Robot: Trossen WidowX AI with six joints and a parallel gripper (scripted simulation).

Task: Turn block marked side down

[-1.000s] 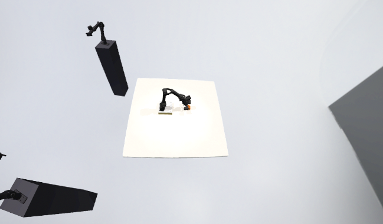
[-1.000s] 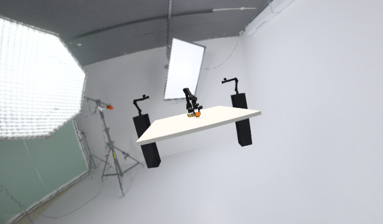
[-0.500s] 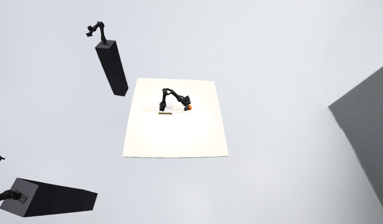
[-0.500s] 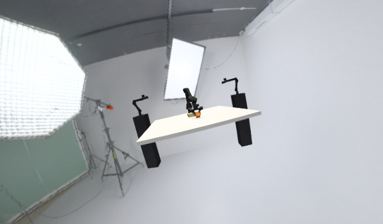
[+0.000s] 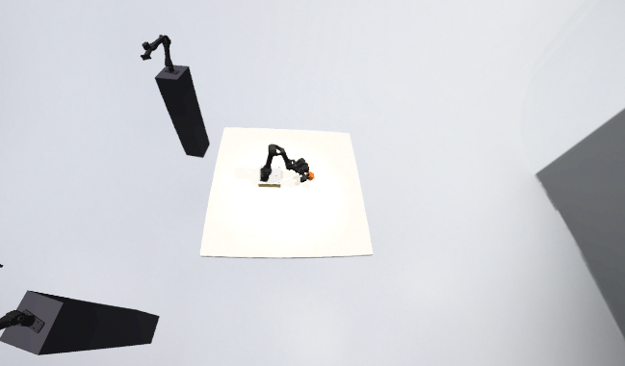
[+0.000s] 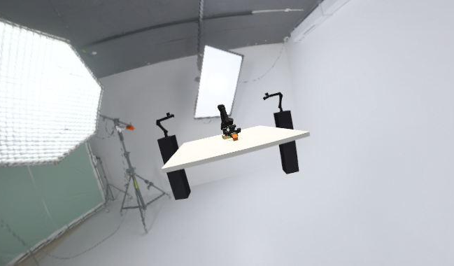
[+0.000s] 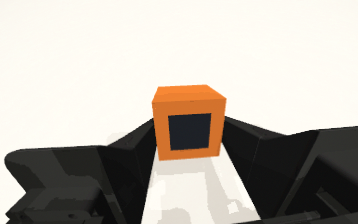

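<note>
The orange block is 10 mm behind my gripper tip.
</note>
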